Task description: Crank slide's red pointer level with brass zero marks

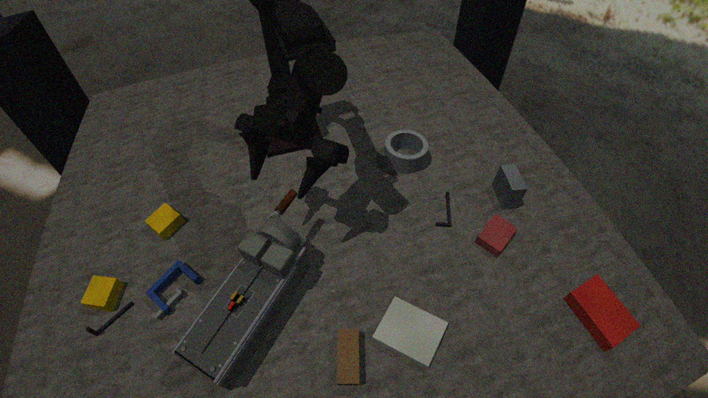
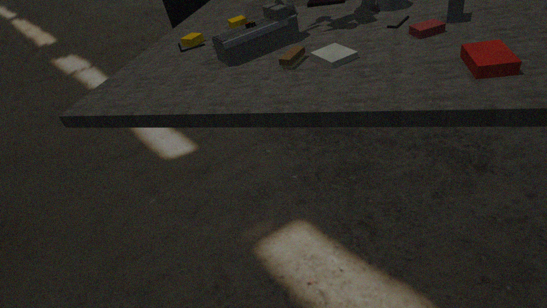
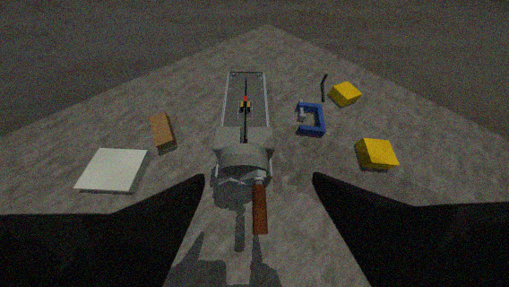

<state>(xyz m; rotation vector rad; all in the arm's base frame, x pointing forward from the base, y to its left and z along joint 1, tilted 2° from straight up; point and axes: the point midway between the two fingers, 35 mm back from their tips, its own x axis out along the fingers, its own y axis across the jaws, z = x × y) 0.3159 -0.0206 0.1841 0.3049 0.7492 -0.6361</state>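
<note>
Right now my gripper tip is 6 cm above the brown crank handle, 2 cm past it and 1 cm to the right of it. Also, from my gripper tip: white plate 23 cm ahead, 18 cm to the left, 16 cm below; then red pointer 15 cm ahead, 10 cm to the right, 9 cm below; then brown block 25 cm ahead, 16 cm below, 6 cm to the left.
</note>
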